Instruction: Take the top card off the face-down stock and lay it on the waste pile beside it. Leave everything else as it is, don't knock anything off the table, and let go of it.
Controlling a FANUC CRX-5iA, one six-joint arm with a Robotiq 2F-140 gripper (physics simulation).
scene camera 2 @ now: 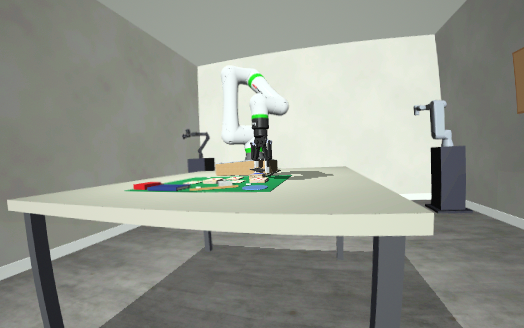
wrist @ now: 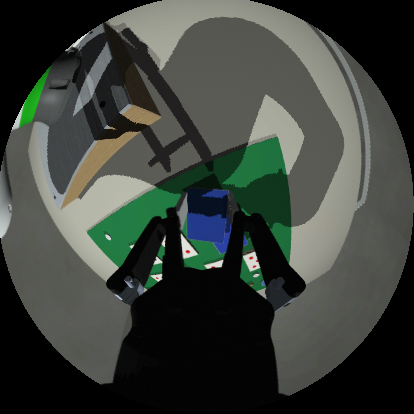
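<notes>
My gripper [scene camera 2: 262,170] [wrist: 206,198] is shut on a blue-backed card [wrist: 206,226], gripped by its opposite edges and held flat above the green mat [scene camera 2: 277,184] [wrist: 267,155]. Below the card, part of the blue face-down stock [wrist: 231,243] shows in the wrist view; the held card and a finger hide the rest. A face-up card with red pips [wrist: 251,260] lies beside the stock, partly behind the right finger. I cannot tell for certain whether it is the top of the waste pile. In the scene view the piles under the fingers are too small to tell apart.
A wooden-sided box [scene camera 2: 234,168] [wrist: 82,175] stands behind the mat. Other face-up cards [wrist: 187,248] lie near the left finger. A red box [scene camera 2: 146,185], a dark blue box [scene camera 2: 167,188], a thin wooden stick [scene camera 2: 215,188] and a blue disc [scene camera 2: 255,187] lie on the mat.
</notes>
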